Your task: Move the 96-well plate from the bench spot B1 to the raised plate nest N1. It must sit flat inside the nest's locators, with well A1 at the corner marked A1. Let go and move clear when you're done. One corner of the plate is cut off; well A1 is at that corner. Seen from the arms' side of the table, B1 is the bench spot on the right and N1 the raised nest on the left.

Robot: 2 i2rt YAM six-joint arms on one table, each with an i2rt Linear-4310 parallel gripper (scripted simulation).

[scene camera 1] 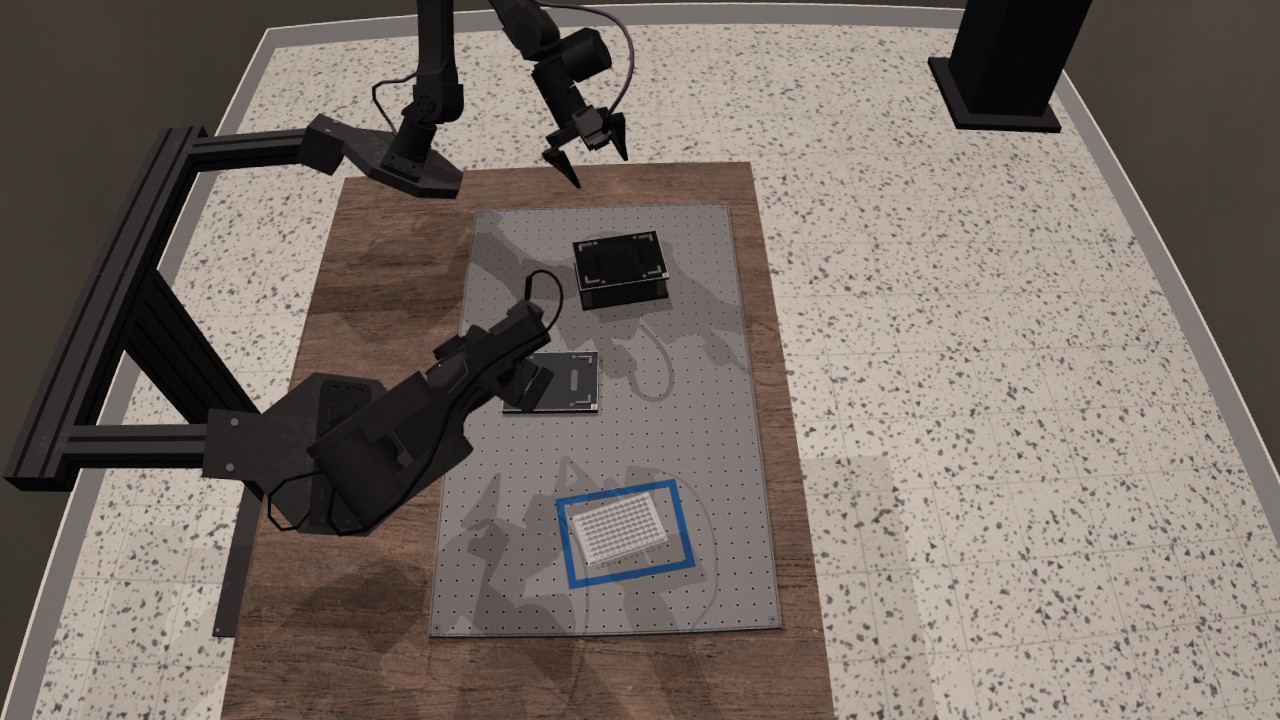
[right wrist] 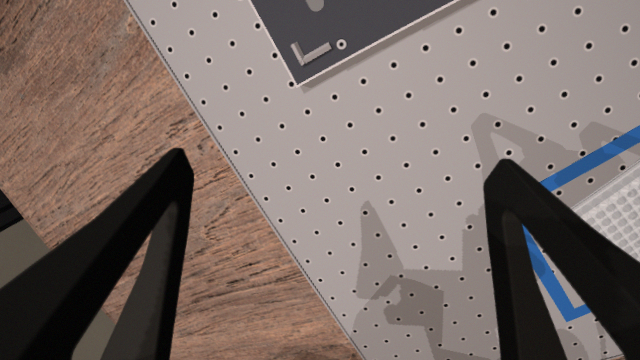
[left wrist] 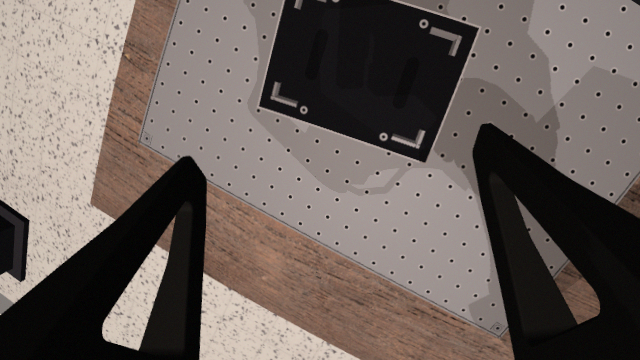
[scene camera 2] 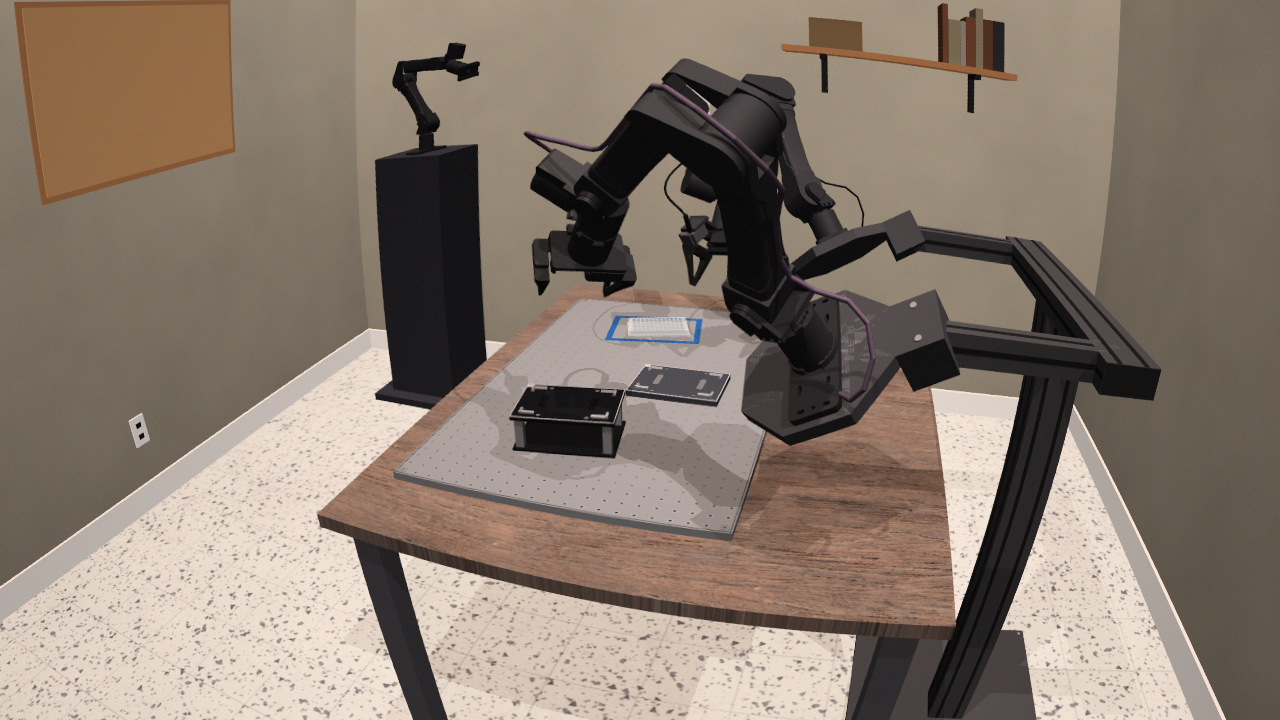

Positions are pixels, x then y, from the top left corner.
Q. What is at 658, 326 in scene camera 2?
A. A clear 96-well plate.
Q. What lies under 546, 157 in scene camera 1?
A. My left gripper.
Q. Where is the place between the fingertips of my left gripper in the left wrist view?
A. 332, 152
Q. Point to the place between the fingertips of my right gripper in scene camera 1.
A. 515, 371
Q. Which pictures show my left gripper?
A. Scene camera 1, the left wrist view and scene camera 2 only.
